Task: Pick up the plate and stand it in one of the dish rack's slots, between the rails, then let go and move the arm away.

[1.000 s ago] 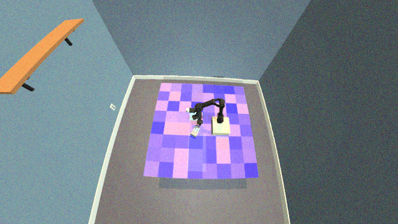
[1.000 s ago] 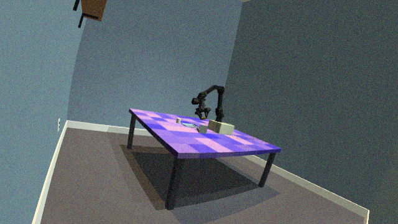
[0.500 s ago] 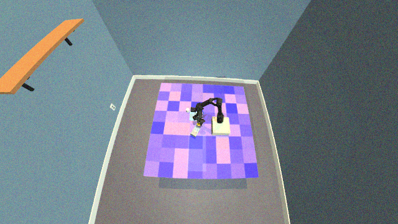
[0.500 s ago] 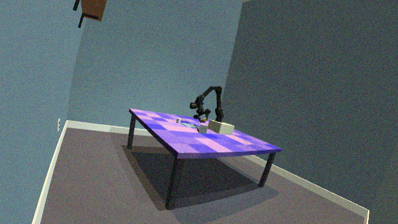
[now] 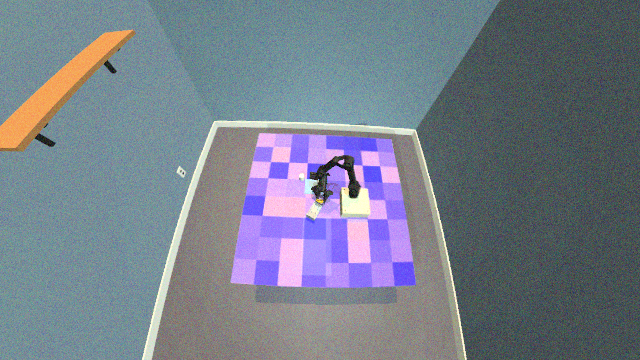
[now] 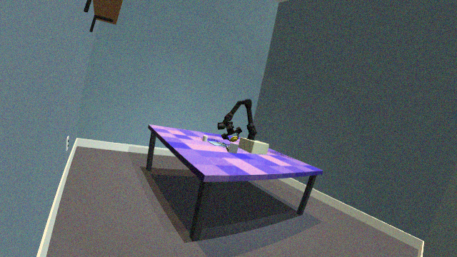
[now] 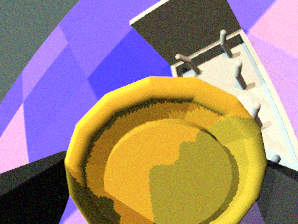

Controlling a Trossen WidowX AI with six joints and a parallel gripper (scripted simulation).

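The dish rack is 5 cm ahead of my gripper tip, 4 cm to the left of it and 7 cm below it. The rest, counted from my gripper tip: light blue square mat (4 cm ahead, 17 cm to the right, 9 cm below); then small cup (13 cm ahead, 25 cm to the right, 6 cm below); then plate (1 cm to the right).
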